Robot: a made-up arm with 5 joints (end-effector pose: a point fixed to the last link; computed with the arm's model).
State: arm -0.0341 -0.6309 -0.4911 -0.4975 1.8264
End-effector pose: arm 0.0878 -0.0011 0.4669 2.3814 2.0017 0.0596
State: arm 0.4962 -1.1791 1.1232 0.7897 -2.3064
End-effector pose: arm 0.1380 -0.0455 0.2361 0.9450 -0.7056 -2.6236
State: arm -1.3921 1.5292 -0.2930 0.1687 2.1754
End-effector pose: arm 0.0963 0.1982 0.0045 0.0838 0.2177 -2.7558
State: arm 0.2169 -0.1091 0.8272 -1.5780 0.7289
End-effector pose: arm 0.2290 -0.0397 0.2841 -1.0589 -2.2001 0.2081
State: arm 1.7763 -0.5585 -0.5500 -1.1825 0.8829
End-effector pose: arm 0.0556 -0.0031 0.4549 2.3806 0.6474 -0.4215
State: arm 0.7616 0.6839 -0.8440 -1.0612 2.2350
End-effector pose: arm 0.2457 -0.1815 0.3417 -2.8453 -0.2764 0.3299
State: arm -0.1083 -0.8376 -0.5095 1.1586 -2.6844
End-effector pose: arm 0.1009 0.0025 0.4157 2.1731 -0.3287 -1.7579
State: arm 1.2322 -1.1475 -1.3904 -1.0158 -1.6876
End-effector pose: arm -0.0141 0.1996 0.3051 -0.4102 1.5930 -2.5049
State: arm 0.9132 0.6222 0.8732 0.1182 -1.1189
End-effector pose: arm 0.1391 -0.1080 0.0992 -0.0065 0.0512 -2.0804
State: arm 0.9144 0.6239 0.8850 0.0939 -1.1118
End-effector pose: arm 0.1385 -0.1075 0.0989 -0.0047 0.0383 -2.0747
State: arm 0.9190 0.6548 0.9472 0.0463 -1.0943
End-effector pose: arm 0.1314 -0.0992 0.0955 -0.0104 0.0926 -2.0608
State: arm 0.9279 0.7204 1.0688 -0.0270 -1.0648
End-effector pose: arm 0.1167 -0.0813 0.0919 -0.0212 0.2281 -2.0341
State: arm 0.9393 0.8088 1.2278 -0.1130 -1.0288
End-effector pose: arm 0.0979 -0.0576 0.0938 -0.0290 0.4188 -1.9925
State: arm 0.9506 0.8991 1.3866 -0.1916 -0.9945
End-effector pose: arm 0.0809 -0.0352 0.1032 -0.0286 0.6183 -1.9412
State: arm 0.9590 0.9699 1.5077 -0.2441 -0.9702
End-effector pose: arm 0.0697 -0.0197 0.1150 -0.0234 0.7797 -1.8943
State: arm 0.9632 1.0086 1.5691 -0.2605 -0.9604
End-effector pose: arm 0.0644 -0.0123 0.1229 -0.0201 0.8762 -1.8666
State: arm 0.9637 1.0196 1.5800 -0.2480 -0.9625
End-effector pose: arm 0.0630 -0.0103 0.1250 -0.0218 0.9163 -1.8590
